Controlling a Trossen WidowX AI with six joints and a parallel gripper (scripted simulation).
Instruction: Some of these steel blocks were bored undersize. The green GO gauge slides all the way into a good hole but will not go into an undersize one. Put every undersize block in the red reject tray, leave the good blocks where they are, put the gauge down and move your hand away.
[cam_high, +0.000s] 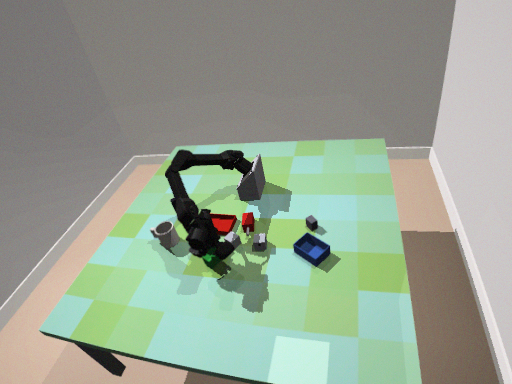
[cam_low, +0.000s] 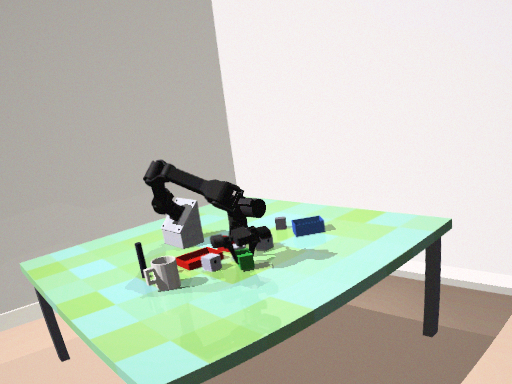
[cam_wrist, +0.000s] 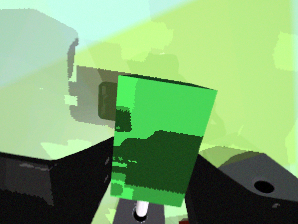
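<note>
My gripper tip is 20 mm below the green GO gauge and 10 mm past it. Also, from my gripper tip: steel block: 150 mm to the left, 90 mm behind, 10 mm above; then mug: 270 mm to the right, 60 mm behind, 20 mm above; then red reject tray: 170 mm behind, 60 mm to the right.
</note>
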